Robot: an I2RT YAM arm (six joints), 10 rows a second.
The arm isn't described. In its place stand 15 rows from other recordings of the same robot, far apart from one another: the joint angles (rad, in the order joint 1, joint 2, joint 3, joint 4, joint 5, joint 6), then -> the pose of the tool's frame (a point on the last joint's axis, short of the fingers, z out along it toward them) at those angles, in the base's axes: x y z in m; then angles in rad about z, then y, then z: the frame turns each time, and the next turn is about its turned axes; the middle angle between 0 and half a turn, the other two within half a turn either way.
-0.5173 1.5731 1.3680 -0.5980 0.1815 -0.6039 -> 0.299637 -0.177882 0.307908 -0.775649 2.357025 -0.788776
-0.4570 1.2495 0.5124 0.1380 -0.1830 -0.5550 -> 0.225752 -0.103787 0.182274 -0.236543 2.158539 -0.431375
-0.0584 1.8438 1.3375 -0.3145 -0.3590 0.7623 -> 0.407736 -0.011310 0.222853 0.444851 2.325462 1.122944
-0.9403 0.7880 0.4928 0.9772 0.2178 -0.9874 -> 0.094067 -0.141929 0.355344 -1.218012 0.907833 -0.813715
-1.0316 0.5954 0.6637 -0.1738 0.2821 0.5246 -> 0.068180 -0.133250 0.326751 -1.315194 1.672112 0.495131
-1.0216 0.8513 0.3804 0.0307 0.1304 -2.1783 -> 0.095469 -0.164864 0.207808 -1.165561 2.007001 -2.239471
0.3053 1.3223 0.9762 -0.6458 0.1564 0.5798 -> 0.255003 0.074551 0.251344 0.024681 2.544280 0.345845
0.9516 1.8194 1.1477 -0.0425 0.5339 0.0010 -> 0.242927 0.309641 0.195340 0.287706 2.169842 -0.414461
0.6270 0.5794 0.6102 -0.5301 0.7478 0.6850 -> 0.119478 0.056671 0.277634 -0.185852 1.929497 0.329844
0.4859 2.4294 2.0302 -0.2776 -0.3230 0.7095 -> 0.483621 0.268196 0.178590 0.891459 2.206711 0.959183
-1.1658 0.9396 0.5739 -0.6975 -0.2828 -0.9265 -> 0.074952 -0.149624 0.200510 -0.626983 2.566610 -0.461499
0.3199 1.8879 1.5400 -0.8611 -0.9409 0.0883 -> 0.358046 0.148919 0.248396 1.638186 2.154271 1.221101
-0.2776 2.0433 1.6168 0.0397 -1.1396 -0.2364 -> 0.461193 -0.097791 0.268320 0.890411 1.729122 0.118011
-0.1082 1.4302 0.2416 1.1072 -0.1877 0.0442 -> 0.237985 -0.019169 0.161091 0.080109 1.650764 0.059422
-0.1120 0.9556 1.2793 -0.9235 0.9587 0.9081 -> 0.154547 -0.046702 0.410595 -1.157586 1.901110 0.397849
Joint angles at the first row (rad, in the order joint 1, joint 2, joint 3, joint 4, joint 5, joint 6):
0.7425, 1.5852, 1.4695, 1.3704, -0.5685, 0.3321
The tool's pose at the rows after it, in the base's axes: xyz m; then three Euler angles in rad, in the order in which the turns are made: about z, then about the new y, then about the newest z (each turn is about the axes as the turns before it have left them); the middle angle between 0 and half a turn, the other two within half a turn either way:
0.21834 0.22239 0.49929 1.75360 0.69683 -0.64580
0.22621 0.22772 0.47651 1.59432 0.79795 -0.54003
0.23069 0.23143 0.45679 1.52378 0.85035 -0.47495
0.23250 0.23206 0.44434 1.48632 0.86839 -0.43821
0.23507 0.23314 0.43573 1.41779 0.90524 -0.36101
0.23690 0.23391 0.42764 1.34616 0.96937 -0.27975
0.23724 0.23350 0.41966 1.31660 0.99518 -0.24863
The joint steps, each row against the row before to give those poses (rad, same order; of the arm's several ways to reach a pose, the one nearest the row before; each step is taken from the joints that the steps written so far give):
-0.0105, -0.0194, -0.0379, -0.0773, -0.0108, -0.0807
-0.0038, -0.0290, -0.0848, -0.1187, 0.0024, -0.1040
0.0003, -0.0073, -0.0647, -0.0294, 0.0105, -0.0301
-0.0010, -0.0037, -0.0443, 0.0051, 0.0135, -0.0059
-0.0001, -0.0102, -0.0264, -0.0514, 0.0282, -0.0007
0.0005, -0.0195, -0.0227, -0.0915, 0.0264, -0.0078
-0.0003, -0.0087, -0.0282, -0.0177, 0.0135, -0.0027

